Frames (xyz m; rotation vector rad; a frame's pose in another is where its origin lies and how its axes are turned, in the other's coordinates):
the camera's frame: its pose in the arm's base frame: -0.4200 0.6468 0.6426 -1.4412 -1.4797 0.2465
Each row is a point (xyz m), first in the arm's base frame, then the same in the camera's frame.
Working: the arm's base frame: its pose in the camera's frame: -0.7666 0.5623 -0.3223 1.4412 1.4797 -0.2465

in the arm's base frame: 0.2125 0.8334 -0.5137
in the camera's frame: -0.2775 1.2921 0.1592
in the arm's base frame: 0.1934 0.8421 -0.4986
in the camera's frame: -0.2671 1.2714 0.1705
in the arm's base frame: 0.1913 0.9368 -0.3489
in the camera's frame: -0.1136 1.1858 0.1476
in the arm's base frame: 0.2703 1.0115 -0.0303
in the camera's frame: 0.1257 1.0227 -0.0240
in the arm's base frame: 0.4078 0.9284 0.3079
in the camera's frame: 0.2560 0.8403 -0.3239
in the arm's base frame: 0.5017 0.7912 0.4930
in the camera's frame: 0.2548 0.7279 -0.5459
